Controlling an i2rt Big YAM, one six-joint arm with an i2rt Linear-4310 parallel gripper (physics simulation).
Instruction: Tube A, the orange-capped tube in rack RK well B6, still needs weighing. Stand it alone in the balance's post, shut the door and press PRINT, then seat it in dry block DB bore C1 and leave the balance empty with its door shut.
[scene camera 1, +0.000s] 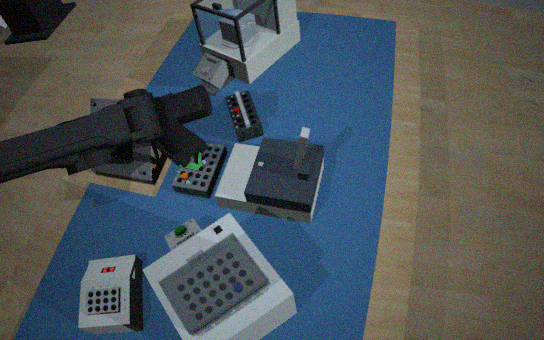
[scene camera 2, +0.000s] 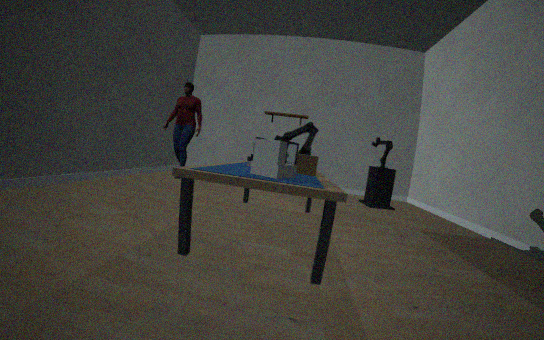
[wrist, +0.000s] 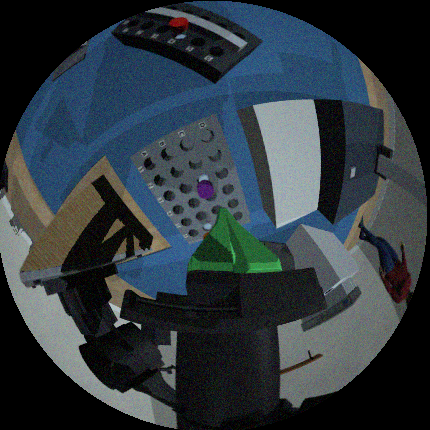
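Pixels of known places: gripper, between the fingertips: (scene camera 1: 199, 168) (wrist: 221, 212); arm's base, origin of its link: (scene camera 2: 305, 162) (wrist: 75, 274).
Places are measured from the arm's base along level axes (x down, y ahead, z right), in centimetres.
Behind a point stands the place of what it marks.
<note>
The orange-capped tube (scene camera 1: 185, 176) {x 3.4, y 19.1, z 7.0 cm} (wrist: 205, 235) {x 4.0, y 18.6, z 6.1 cm} stands in the grey rack (scene camera 1: 192, 190) {x 6.5, y 20.2, z 8.6 cm} (wrist: 185, 157) {x 5.8, y 20.9, z -1.5 cm}; in the wrist view the green fingers mostly hide its cap. My gripper (scene camera 1: 196, 163) {x 4.0, y 21.3, z 4.3 cm} (wrist: 221, 212) {x 4.0, y 21.3, z 4.3 cm} is shut with nothing between its fingers, its tips over the rack close to that tube. A purple-capped tube (wrist: 205, 189) {x 3.4, y 21.3, z 1.1 cm} stands in the same rack. The balance (scene camera 1: 272, 57) {x 6.5, y 31.0, z -36.6 cm} (scene camera 2: 265, 160) {x 0.1, y 29.4, z -53.1 cm} stands at the far end of the mat with a grey control pad (scene camera 1: 212, 70) {x 2.3, y 16.9, z -25.8 cm} in front; its door state is unclear. A white unit with a red display (scene camera 1: 131, 265) {x 4.2, y 12.9, z 28.3 cm}, apparently the dry block, stands at the near left.
A black rack (scene camera 1: 248, 133) {x 6.6, y 29.6, z -8.2 cm} (wrist: 216, 74) {x 6.3, y 27.0, z -7.3 cm} with a red-capped tube (scene camera 1: 236, 109) {x 3.2, y 26.3, z -12.6 cm} (wrist: 178, 23) lies beyond the grey rack. A dark-lidded white device (scene camera 1: 285, 175) {x 0.8, y 40.8, z 6.6 cm} (wrist: 290, 150) {x 4.3, y 30.0, z 1.7 cm} stands right of it. A large white many-welled unit (scene camera 1: 275, 310) {x -2.5, y 43.2, z 33.9 cm} and a green button (scene camera 1: 180, 230) {x 1.6, y 22.4, z 20.4 cm} are nearer.
</note>
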